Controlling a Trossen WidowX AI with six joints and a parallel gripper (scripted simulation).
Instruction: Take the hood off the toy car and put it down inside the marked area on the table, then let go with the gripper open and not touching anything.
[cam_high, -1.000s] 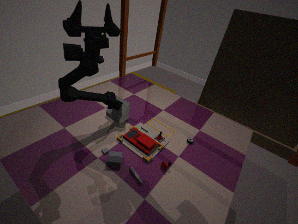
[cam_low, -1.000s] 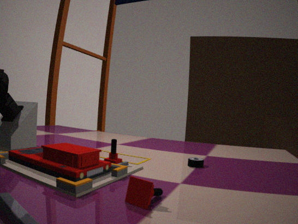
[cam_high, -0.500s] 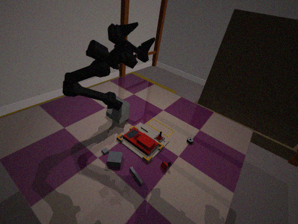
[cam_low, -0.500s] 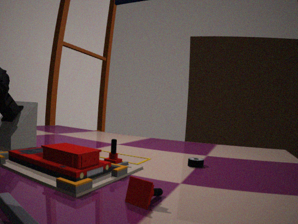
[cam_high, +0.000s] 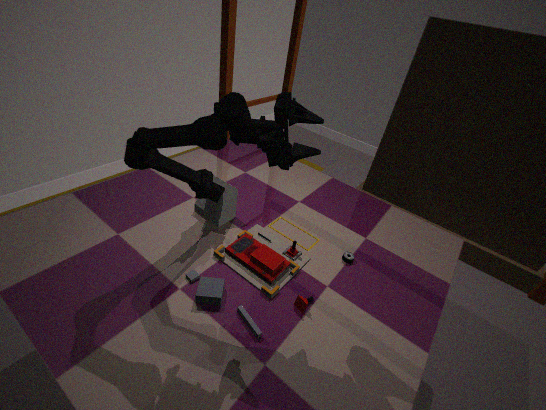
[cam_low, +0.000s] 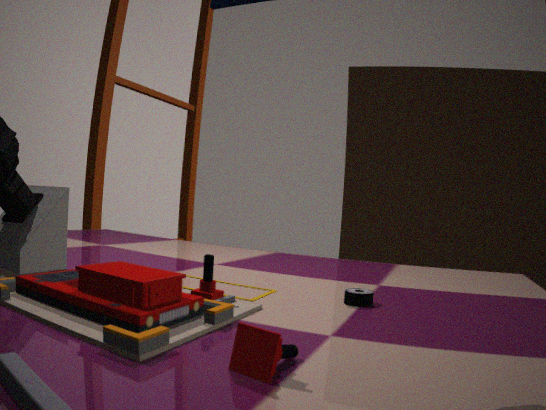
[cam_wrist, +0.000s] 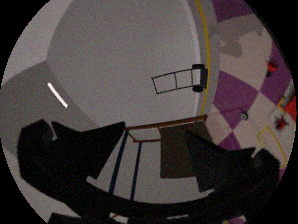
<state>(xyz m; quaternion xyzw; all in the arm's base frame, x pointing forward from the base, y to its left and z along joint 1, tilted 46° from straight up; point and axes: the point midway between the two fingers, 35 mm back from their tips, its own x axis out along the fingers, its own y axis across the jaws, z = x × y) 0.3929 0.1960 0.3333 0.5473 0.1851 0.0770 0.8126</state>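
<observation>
My gripper tip is now 450 mm above the hood and 80 mm past it. Round my gripper tip: black wheel 480 mm below, 230 mm to the left, 120 mm ahead.
</observation>
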